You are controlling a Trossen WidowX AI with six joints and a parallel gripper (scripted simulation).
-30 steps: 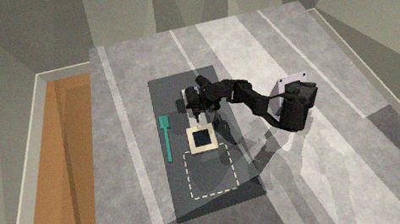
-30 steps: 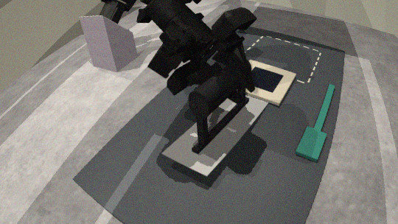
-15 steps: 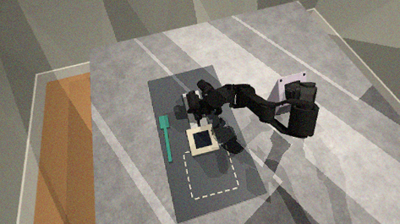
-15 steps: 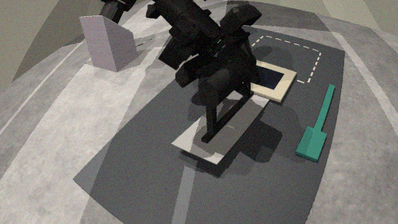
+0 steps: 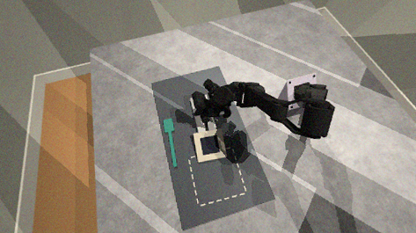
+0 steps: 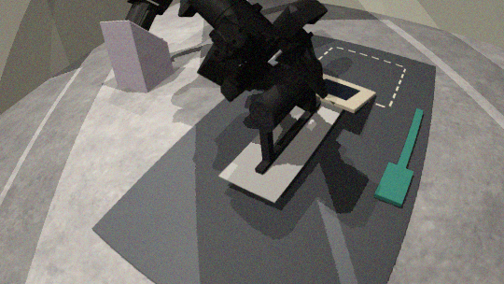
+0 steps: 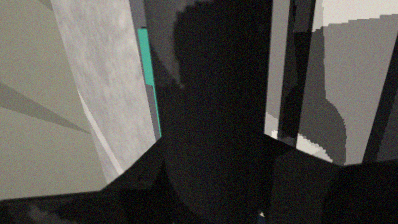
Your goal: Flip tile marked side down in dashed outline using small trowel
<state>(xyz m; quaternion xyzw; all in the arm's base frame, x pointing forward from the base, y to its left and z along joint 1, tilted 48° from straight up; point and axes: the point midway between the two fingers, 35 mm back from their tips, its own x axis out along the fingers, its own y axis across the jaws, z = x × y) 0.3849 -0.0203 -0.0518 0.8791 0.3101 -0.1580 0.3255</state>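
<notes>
The cream tile is 110 mm to the left of my gripper tip, 50 mm below it and 10 mm behind it. Round my gripper tip: teal trowel: 130 mm ahead, 60 mm below, 30 mm to the left.
</notes>
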